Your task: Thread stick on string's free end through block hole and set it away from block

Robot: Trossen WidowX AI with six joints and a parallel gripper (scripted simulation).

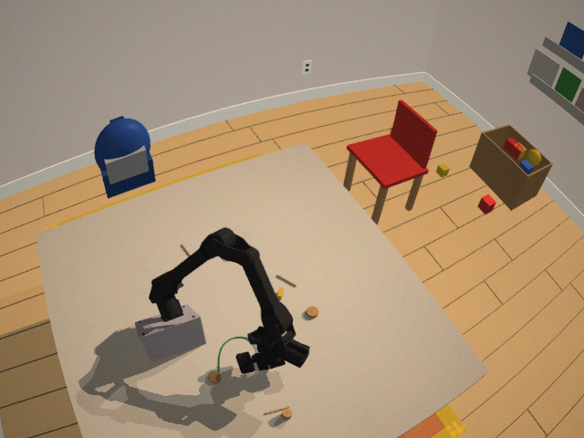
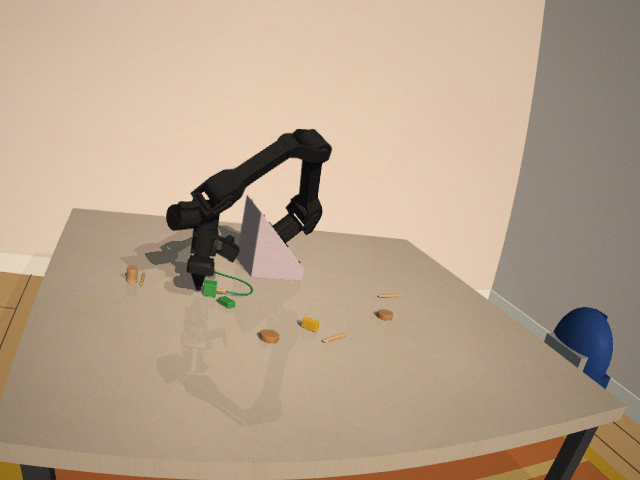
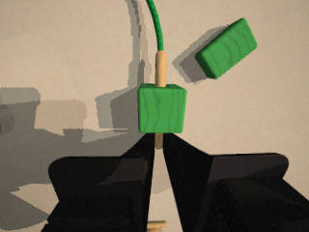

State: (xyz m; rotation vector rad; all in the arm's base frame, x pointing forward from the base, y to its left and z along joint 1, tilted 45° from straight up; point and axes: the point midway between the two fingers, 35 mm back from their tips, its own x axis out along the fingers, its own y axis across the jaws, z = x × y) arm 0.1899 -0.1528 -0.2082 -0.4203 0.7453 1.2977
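Now: gripper tip 60 mm short of the green block and 50 mm to the right of it. Round my gripper tip: thin wooden stick: 10 mm ahead, 40 mm to the left, 10 mm above; then round wooden button: 160 mm behind, 50 mm to the left; then wooden cylinder: 50 mm behind, 170 mm to the right, 10 mm above.
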